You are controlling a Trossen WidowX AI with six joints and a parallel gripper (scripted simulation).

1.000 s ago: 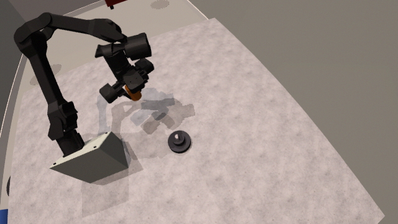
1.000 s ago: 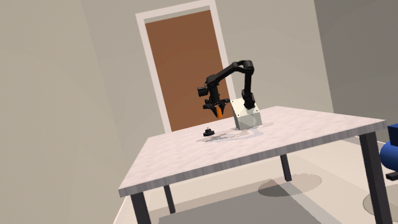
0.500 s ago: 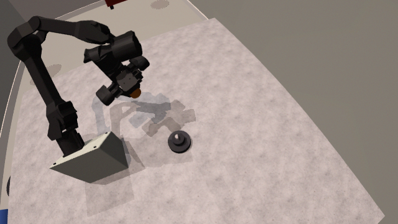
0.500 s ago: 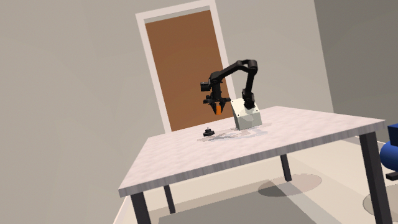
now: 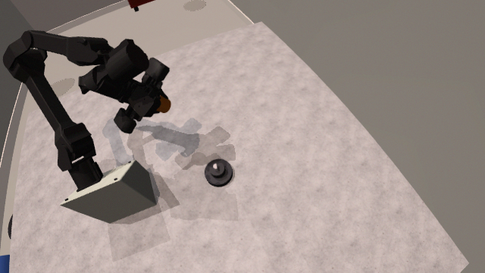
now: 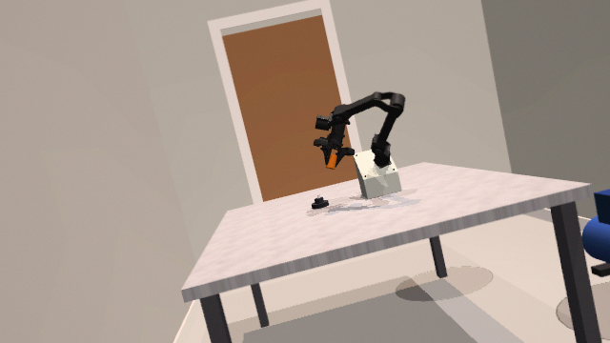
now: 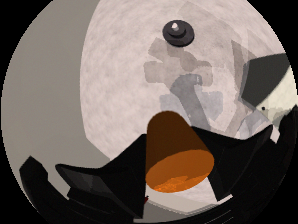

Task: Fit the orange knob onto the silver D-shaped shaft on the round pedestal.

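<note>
My gripper tip is 2 cm past the orange knob and 3 cm below it. The rest, counted from my gripper tip: black round pedestal: 5 cm ahead, 17 cm to the right, 16 cm below.
</note>
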